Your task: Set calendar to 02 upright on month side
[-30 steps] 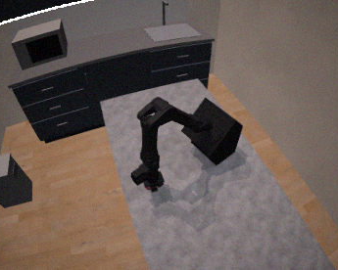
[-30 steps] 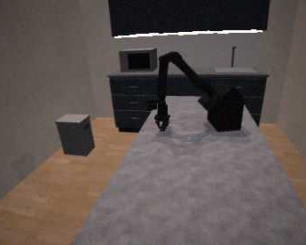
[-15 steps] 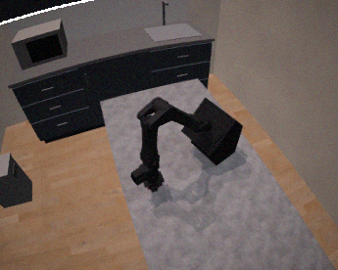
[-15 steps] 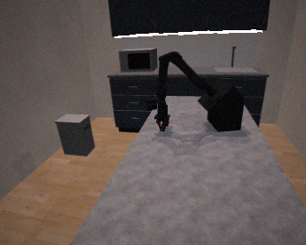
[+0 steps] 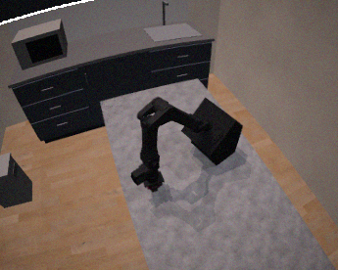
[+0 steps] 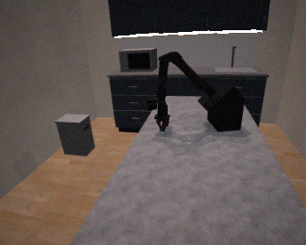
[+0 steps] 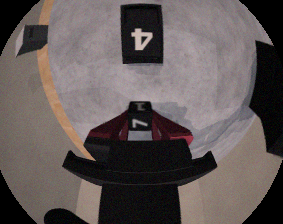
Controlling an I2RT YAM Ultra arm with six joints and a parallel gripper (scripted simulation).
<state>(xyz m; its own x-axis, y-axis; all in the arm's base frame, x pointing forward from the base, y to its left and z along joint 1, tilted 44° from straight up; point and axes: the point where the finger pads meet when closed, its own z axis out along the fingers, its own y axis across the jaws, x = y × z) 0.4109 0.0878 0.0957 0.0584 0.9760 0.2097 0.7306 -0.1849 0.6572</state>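
Right now my hand is 10 mm past the dark calendar cube, 90 mm to the left of it and 10 mm below it. Also, from my hand: dark tray: 10 mm behind, 110 mm to the right, 10 mm below.
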